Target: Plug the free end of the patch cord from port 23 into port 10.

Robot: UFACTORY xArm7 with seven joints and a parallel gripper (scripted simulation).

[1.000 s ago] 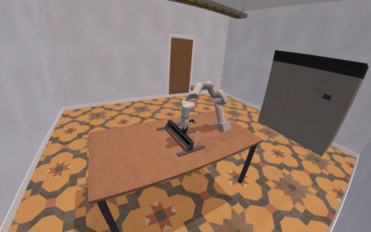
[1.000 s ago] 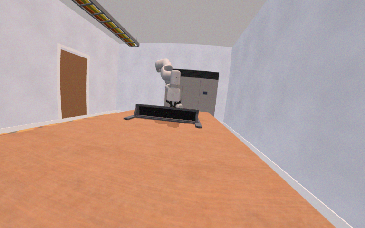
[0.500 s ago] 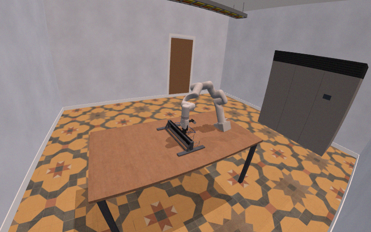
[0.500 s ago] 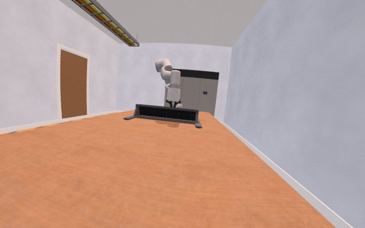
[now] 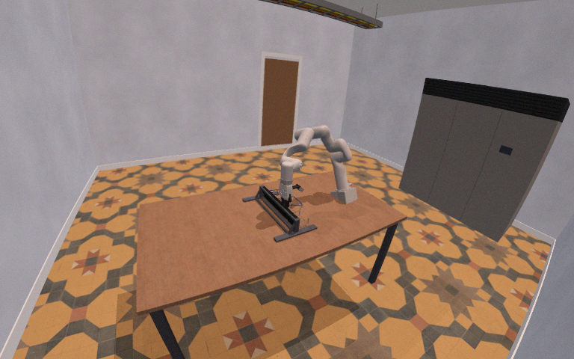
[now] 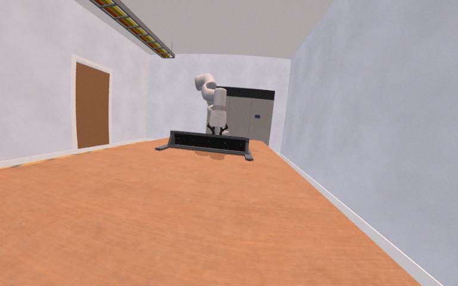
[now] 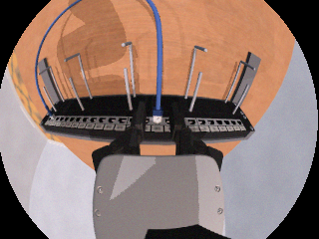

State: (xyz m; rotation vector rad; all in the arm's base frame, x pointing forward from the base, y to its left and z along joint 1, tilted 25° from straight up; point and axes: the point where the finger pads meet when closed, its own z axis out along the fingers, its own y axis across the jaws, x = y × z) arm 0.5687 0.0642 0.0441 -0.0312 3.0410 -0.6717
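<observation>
The patch cord plug lies 2 cm below my hand and 2 cm ahead of it.
</observation>
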